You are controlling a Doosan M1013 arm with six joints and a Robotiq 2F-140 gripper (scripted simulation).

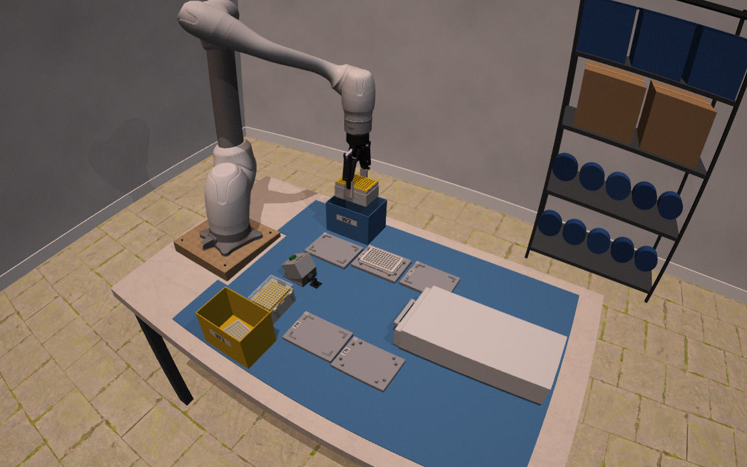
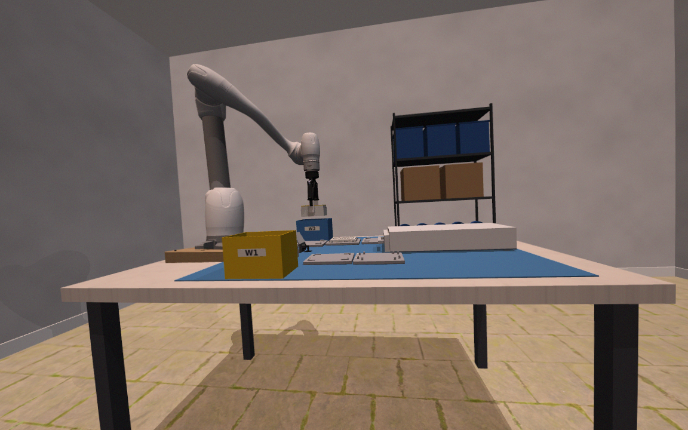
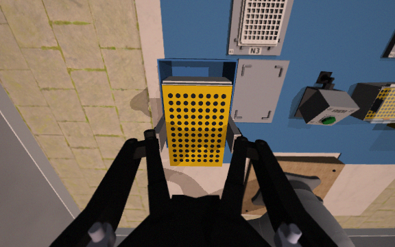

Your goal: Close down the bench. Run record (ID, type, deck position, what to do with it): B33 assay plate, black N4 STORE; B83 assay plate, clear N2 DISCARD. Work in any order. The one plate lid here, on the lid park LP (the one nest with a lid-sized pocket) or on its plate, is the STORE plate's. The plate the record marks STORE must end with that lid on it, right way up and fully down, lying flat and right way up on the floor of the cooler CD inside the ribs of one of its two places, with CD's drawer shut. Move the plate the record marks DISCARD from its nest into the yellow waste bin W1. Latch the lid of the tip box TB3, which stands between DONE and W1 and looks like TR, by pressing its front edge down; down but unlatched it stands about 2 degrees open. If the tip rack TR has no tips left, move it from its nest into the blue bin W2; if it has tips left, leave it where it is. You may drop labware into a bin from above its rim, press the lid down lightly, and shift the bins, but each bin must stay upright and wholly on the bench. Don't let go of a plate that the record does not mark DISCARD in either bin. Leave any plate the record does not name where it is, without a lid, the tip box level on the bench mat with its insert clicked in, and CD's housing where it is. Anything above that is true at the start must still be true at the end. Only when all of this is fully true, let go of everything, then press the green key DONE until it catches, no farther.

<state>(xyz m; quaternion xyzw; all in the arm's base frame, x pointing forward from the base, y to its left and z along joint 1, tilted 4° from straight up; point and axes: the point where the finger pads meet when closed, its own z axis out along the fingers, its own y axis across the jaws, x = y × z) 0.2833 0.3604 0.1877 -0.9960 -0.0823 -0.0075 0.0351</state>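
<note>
The yellow tip rack TR is 1 cm behind my hand, 1 cm to the right of it and 1 cm below it. Round my hand: lid park LP: 3 cm ahead, 15 cm to the right, 18 cm below; white plate: 20 cm ahead, 10 cm to the right, 17 cm below; blue bin W2: 15 cm below.
</note>
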